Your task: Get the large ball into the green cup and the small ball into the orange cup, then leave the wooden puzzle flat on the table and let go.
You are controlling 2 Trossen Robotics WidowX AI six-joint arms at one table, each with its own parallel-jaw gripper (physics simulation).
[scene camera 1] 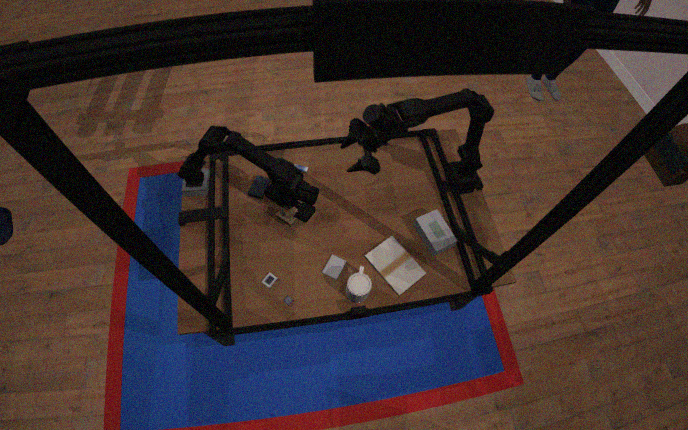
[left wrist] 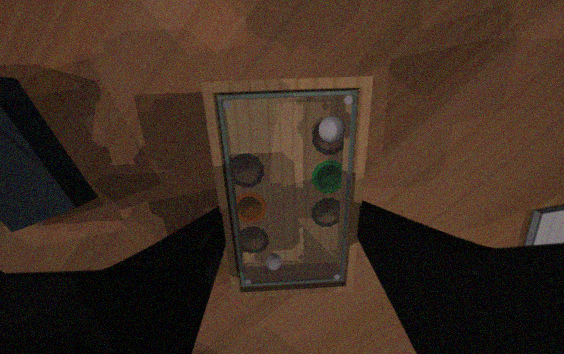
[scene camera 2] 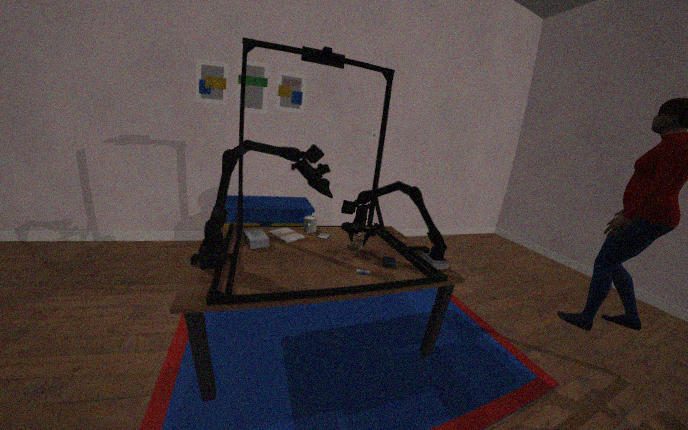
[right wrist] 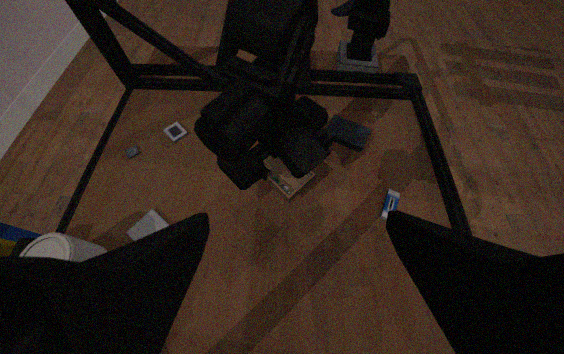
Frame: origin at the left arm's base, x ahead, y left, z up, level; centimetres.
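Where they show: left gripper, fingertip midpoint: point(scene camera 1: 291, 212) point(left wrist: 289, 209) point(scene camera 2: 357, 244) point(right wrist: 277, 167); right gripper, fingertip midpoint: point(scene camera 1: 344, 159) point(scene camera 2: 329, 195) point(right wrist: 298, 220); left arm's base at its link origin: point(scene camera 1: 195, 179) point(scene camera 2: 436, 257) point(right wrist: 358, 52); right arm's base at its link origin: point(scene camera 1: 464, 170) point(scene camera 2: 213, 243).
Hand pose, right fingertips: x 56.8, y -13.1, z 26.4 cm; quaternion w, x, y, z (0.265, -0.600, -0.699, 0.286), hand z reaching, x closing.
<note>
Each offset is from my right fingertips to the top centre of the thing. "pt": to the spot under its first point.
The wooden puzzle @(dx -17.7, dy -2.8, dz -24.7 cm) point(left wrist: 287, 84) point(scene camera 1: 284, 218) point(right wrist: 290, 193) is a shallow tray with a clear cover. My left gripper point(left wrist: 289, 209) point(scene camera 2: 357, 240) is shut on its long sides. The large ball @(dx -13.9, dy -1.5, dz -25.6 cm) point(left wrist: 331, 129) is at the plain dark cup at upper right in the left wrist view, above the green cup @(pt dx -15.5, dy -2.9, dz -25.2 cm) point(left wrist: 327, 177). The small ball @(dx -21.2, dy -5.5, dz -25.7 cm) point(left wrist: 273, 262) lies outside the cups near the bottom edge, below the lower left plain cup. The orange cup @(pt dx -19.2, dy -1.7, dz -25.1 cm) point(left wrist: 251, 208) is empty, as is the green one. My right gripper point(right wrist: 298, 220) point(scene camera 1: 347, 158) is open and empty, high above the table.
A dark blue box @(dx -31.3, dy +10.5, dz -28.7 cm) point(scene camera 1: 257, 186) point(left wrist: 35, 185) point(right wrist: 348, 132) lies near the puzzle. A blue-and-white eraser @(dx -15.0, dy +18.9, dz -29.3 cm) point(right wrist: 391, 202) point(scene camera 2: 363, 272) lies farther off. A white mug @(pt dx +3.8, dy -33.5, dz -22.1 cm) point(scene camera 1: 359, 284) point(scene camera 2: 310, 224), an open book @(dx +18.2, dy -24.4, dz -29.6 cm) point(scene camera 1: 380, 254) and a grey-white box @(dx +34.6, dy -13.3, dz -25.6 cm) point(scene camera 1: 436, 230) stand across the table.
</note>
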